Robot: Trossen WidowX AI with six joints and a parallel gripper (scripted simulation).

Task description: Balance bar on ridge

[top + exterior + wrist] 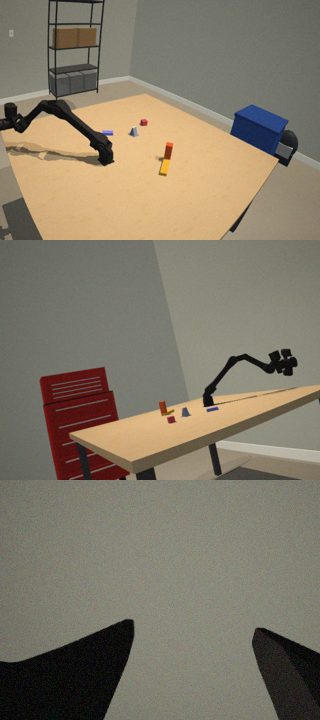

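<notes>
The red cube is 100 cm ahead of my gripper tip, 17 cm below it and 13 cm to the right of it. From my gripper tip the other things lie so: small blue block: 73 cm ahead, 18 cm below, 11 cm to the right.
</notes>
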